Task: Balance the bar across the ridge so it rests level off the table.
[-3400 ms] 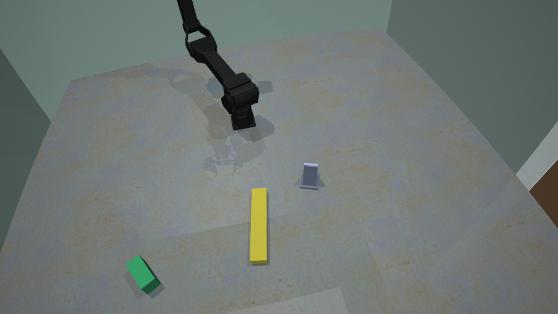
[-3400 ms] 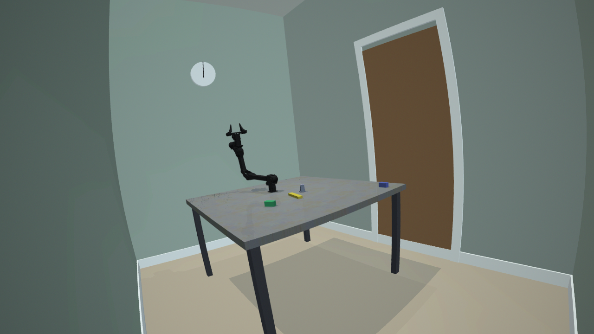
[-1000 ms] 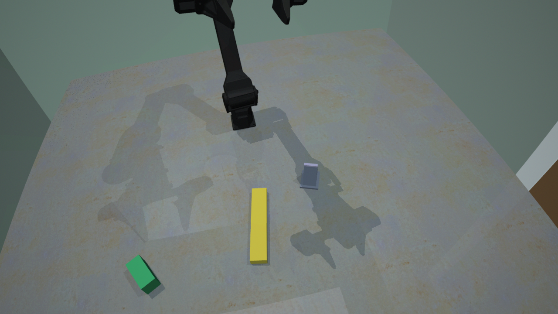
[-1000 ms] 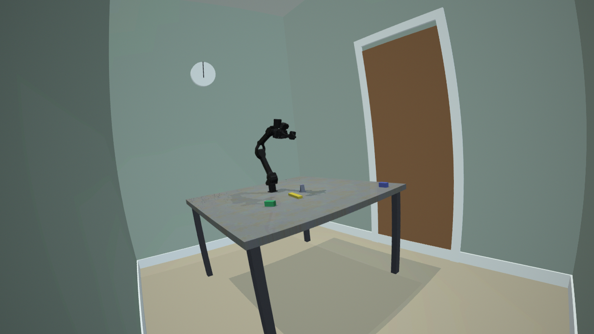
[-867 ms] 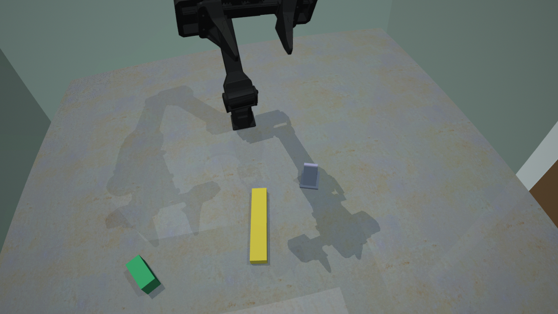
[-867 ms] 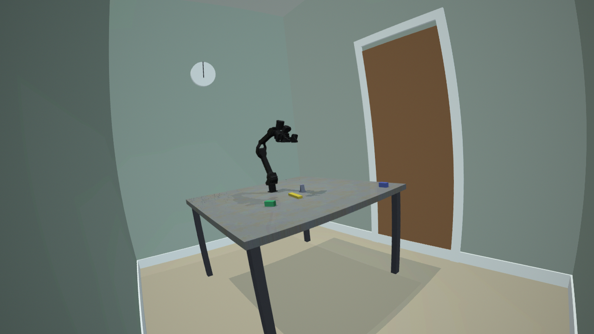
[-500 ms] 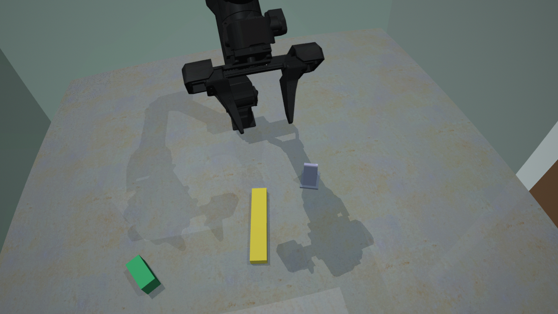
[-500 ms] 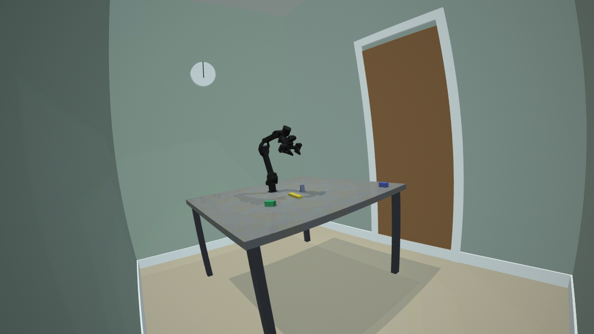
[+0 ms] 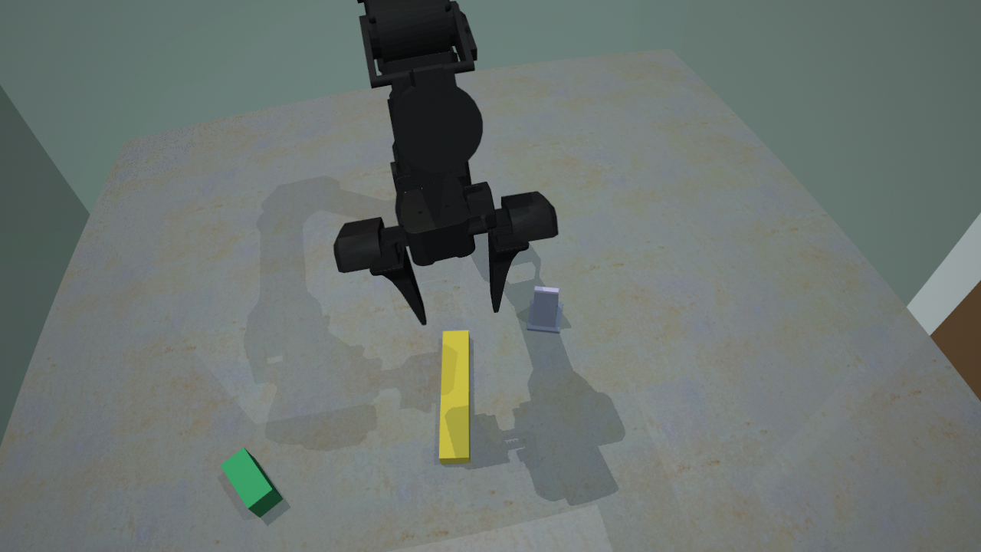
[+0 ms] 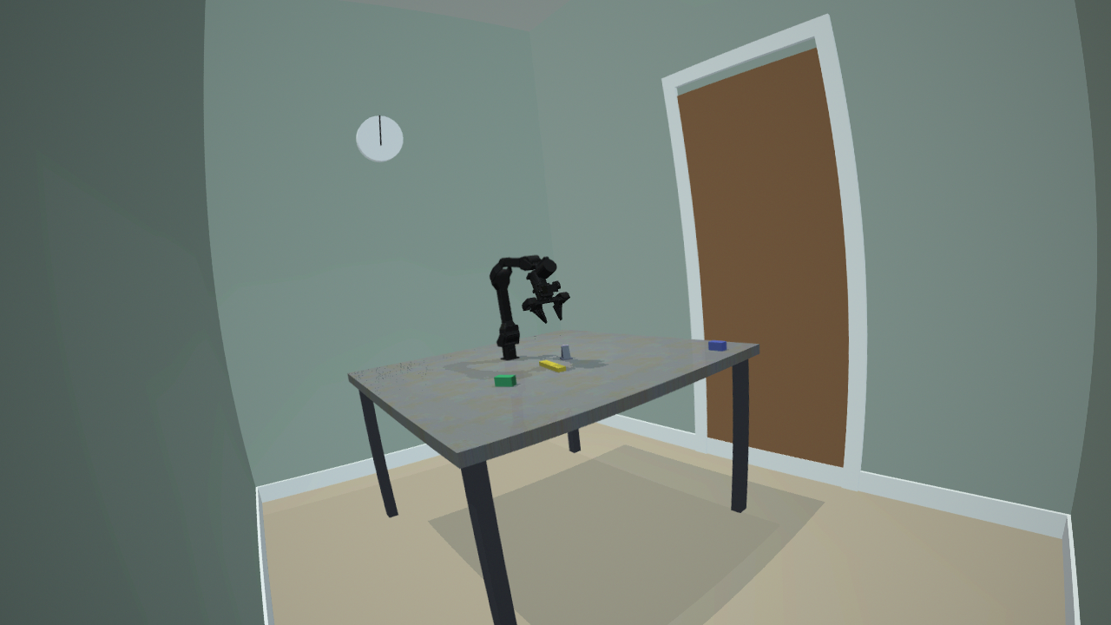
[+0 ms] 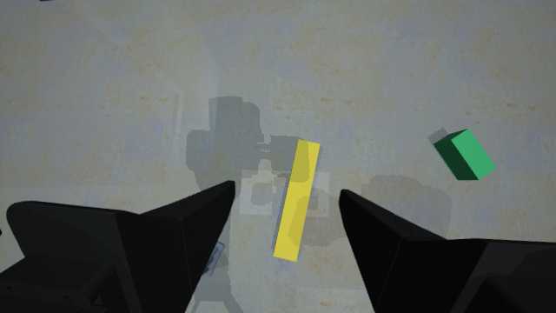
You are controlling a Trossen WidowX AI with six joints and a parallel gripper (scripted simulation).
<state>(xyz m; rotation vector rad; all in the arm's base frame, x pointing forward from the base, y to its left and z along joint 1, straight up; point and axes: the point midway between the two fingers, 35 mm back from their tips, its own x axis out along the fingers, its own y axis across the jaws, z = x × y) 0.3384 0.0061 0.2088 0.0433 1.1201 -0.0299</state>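
My gripper tip is 17 cm above the yellow bar, 2 cm to the left of it and 2 cm past it. Also, from my gripper tip: blue block 49 cm to the left, 39 cm ahead, 16 cm below; green block 26 cm to the right, 16 cm below, 5 cm ahead.
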